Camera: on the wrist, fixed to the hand. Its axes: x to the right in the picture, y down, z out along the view.
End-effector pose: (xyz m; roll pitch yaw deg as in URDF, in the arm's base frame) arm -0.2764 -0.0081 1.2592 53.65 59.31 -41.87
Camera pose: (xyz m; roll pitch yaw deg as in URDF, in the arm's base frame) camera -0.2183 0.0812 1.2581 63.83 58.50 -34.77
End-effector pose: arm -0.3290 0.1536 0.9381 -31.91 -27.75 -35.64
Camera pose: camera -0.2979 0.1234 0.8407 -28.24 -24.10 -34.66
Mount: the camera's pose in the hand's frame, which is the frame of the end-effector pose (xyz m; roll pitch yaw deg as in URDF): -0.0074 0.0506 -0.0935 4.16 2.62 2.69
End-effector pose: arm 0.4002 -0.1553 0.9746 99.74 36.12 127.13
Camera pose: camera 0.3138 -0.1797 1.0320 105.28 33.00 129.67
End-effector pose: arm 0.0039 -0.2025 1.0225 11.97 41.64 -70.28
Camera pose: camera 0.0487 -0.1234 0.9669 19.03 43.56 -65.90
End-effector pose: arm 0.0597 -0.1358 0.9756 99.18 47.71 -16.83
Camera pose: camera 0.1253 -0.0676 1.0247 105.47 44.60 -13.80
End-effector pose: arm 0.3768 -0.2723 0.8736 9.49 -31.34 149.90
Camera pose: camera 0.3118 -0.3101 0.7981 11.81 -29.15 153.43
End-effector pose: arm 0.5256 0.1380 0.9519 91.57 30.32 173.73
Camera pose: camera 0.4952 0.0487 1.0015 97.06 27.53 176.60
